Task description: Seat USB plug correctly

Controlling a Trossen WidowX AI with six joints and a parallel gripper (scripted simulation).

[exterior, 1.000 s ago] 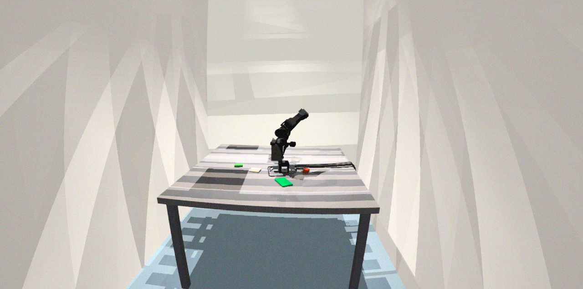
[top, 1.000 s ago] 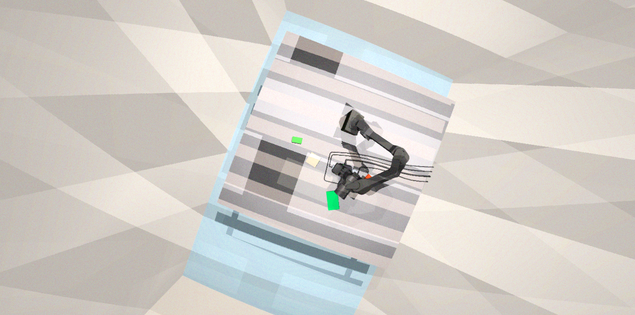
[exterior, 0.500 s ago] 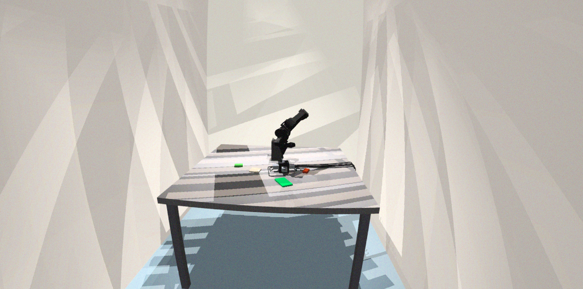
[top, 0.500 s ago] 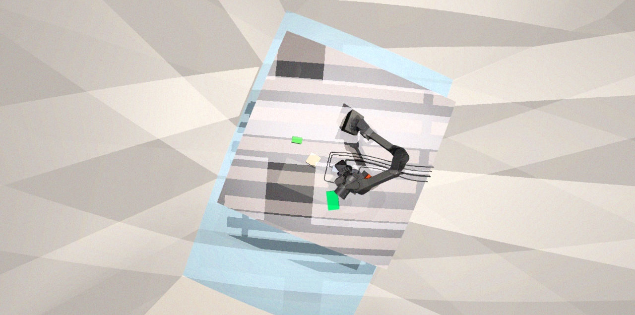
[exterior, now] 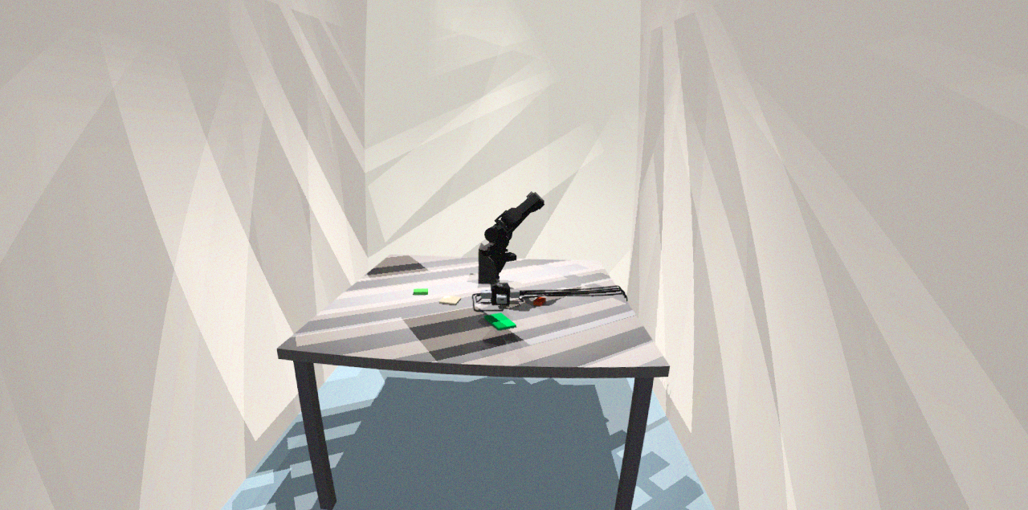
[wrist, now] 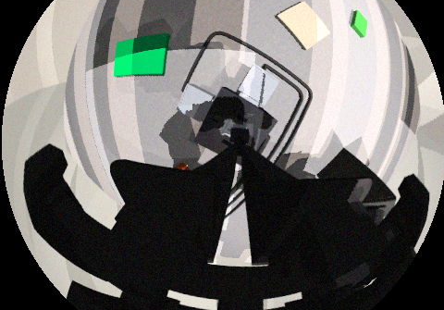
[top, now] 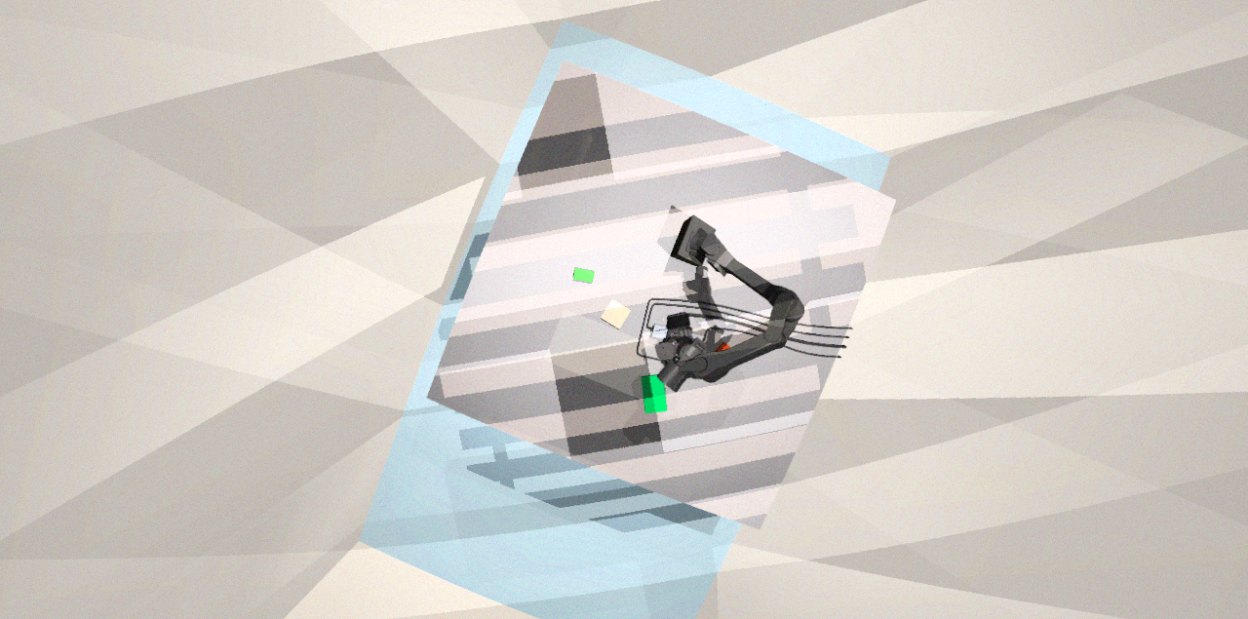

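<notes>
The black USB plug is 20 mm below my gripper tip. The rest, counted from my gripper tip: orange block 180 mm to the left, 130 mm below, 10 mm ahead; then large green tile 220 mm ahead, 130 mm below, 10 mm to the left; then cream tile 210 mm to the right, 130 mm below, 10 mm ahead.
</notes>
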